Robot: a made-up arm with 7 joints. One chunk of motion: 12 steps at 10 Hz.
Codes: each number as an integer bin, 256 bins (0 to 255) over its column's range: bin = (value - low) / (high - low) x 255, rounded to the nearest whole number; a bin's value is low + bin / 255 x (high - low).
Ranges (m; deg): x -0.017..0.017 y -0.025..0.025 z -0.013..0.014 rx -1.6..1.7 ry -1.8..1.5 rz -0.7..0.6
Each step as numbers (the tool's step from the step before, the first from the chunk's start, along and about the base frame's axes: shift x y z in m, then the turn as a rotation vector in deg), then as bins.
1 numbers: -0.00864 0.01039 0.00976 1.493 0.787 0.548
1 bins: 63 180 215 239 200 245
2 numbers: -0.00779 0.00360 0.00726 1.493 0.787 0.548
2 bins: 69 146 191 239 200 245
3 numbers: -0.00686 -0.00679 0.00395 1.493 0.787 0.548
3 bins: 76 93 160 239 200 245
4 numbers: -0.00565 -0.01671 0.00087 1.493 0.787 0.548
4 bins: 85 42 131 239 200 245
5 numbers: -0.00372 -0.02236 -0.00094 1.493 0.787 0.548
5 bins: 100 13 114 239 200 245
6 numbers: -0.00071 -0.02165 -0.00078 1.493 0.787 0.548
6 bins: 122 17 115 239 200 245
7 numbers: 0.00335 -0.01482 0.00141 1.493 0.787 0.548
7 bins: 153 52 136 239 200 245
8 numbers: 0.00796 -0.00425 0.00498 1.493 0.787 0.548
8 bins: 187 106 170 239 200 245
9 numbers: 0.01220 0.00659 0.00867 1.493 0.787 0.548
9 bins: 219 161 205 239 200 245
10 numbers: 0.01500 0.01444 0.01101 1.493 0.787 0.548
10 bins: 240 201 227 239 200 245
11 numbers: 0.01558 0.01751 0.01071 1.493 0.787 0.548
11 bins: 244 217 224 239 200 245
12 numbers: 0.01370 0.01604 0.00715 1.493 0.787 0.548
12 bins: 230 209 190 239 200 245
